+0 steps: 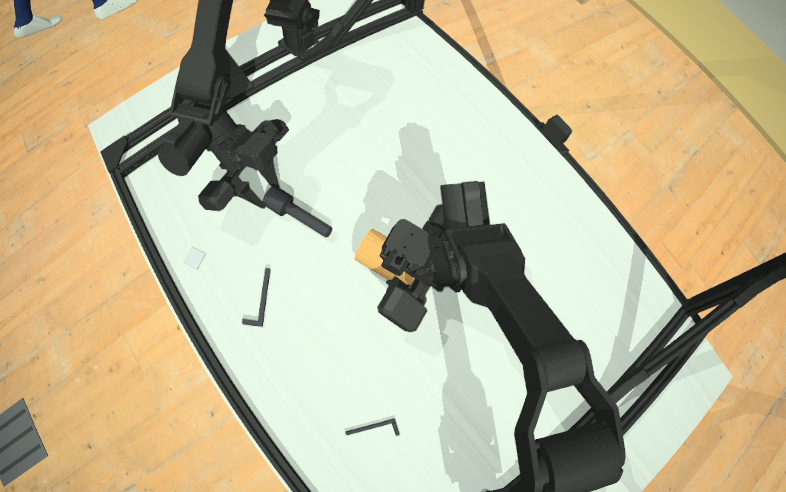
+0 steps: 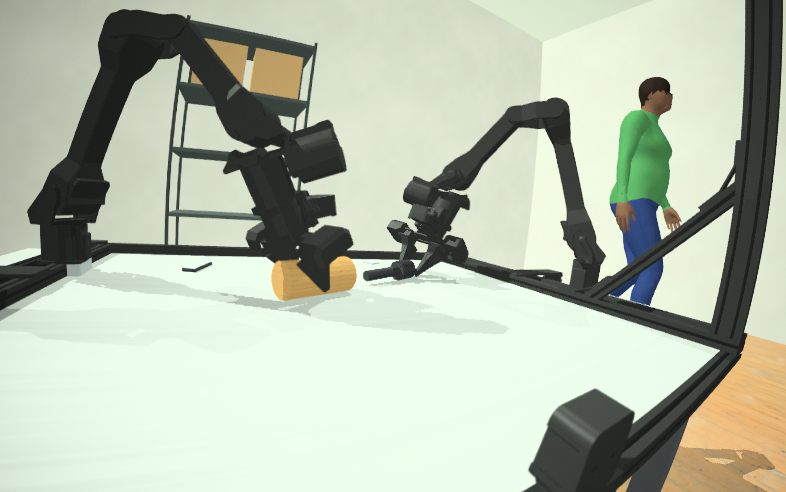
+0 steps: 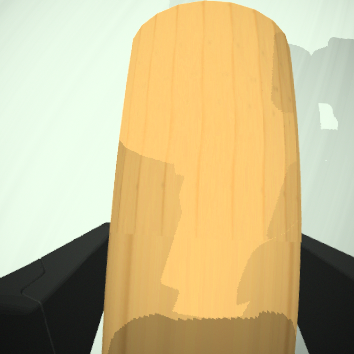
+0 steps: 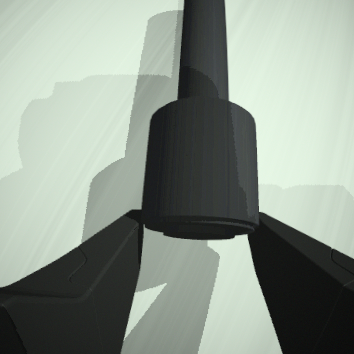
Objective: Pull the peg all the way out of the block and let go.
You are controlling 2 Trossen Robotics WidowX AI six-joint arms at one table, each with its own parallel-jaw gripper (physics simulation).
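Places are measured from the left arm's base along level axes (x ahead, y left, z up), in metres.
Pixels of known places: left gripper, fingertip midpoint: (image 2: 314,286) (image 3: 197,237); right gripper, fingertip midpoint: (image 1: 271,198) (image 2: 406,272) (image 4: 196,222); left arm's base, link origin: (image 2: 65,260); right arm's base, link origin: (image 1: 298,42) (image 2: 582,289).
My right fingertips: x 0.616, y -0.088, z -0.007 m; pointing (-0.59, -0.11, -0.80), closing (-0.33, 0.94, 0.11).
Observation:
Ahead of a thing's pixels: the offset from my right fingertips to its middle. "spot": to the spot under its first point.
The block {dx -0.227, dy -0.080, dz +0.016 m} (image 1: 369,246) (image 2: 285,281) (image 3: 210,125), an orange-yellow wooden cylinder, lies sideways low at the table. My left gripper (image 1: 398,271) (image 2: 316,279) (image 3: 197,237) is shut on it, one finger on each side. The peg {dx -0.055, dy -0.018, dz +0.006 m} (image 1: 309,219) (image 2: 379,273) (image 4: 201,160) is dark grey, with a thin shaft and a thicker head. My right gripper (image 1: 271,197) (image 2: 410,268) (image 4: 196,222) is shut on the head and holds the peg a little above the table. The peg's shaft points toward the block's end, with a visible gap between them. The block's hole is hidden.
Two dark L-shaped keys {dx -0.117, dy +0.120, dz -0.008 m} (image 1: 263,295) {dx -0.397, dy +0.122, dz -0.009 m} (image 1: 371,426) lie on the table, with a small pale square {spot: dx +0.007, dy +0.165, dz -0.009 m} (image 1: 195,257) near one edge. A dark frame with an upright post (image 2: 761,145) borders the table. A boxy dark device {spot: dx -0.234, dy -0.479, dz +0.029 m} (image 1: 556,132) (image 2: 585,435) sits at the frame's edge.

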